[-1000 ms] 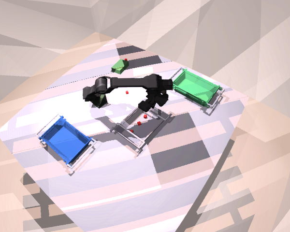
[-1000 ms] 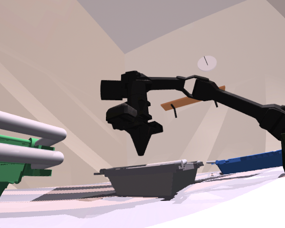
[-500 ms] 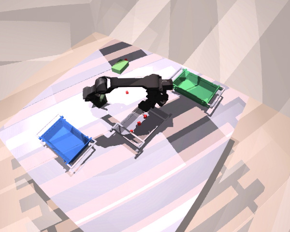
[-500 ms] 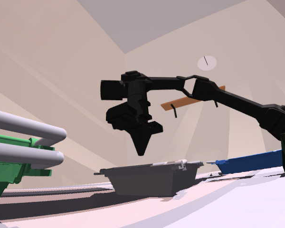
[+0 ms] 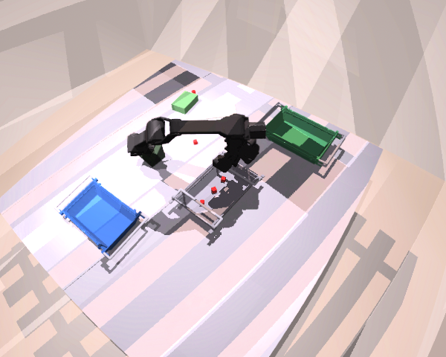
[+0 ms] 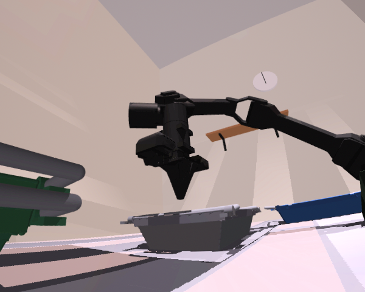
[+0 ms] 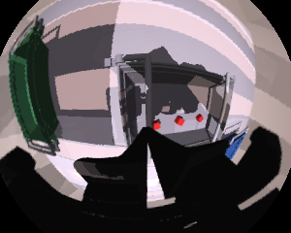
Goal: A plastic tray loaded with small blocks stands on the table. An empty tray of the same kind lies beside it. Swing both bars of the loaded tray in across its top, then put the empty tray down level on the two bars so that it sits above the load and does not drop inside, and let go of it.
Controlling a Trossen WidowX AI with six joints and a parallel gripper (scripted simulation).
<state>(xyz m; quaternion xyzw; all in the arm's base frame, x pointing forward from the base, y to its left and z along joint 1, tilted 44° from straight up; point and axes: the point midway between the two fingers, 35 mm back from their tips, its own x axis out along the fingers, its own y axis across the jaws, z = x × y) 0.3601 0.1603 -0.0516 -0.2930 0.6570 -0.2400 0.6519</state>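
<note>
Now: gripper tip 24 cm past the blue tray, 49 cm to the left of it and 4 cm above it. Round my gripper tip: flat plate 33 cm behind, 26 cm to the left, 8 cm below; then green box 50 cm behind, 18 cm to the left, 7 cm below.
</note>
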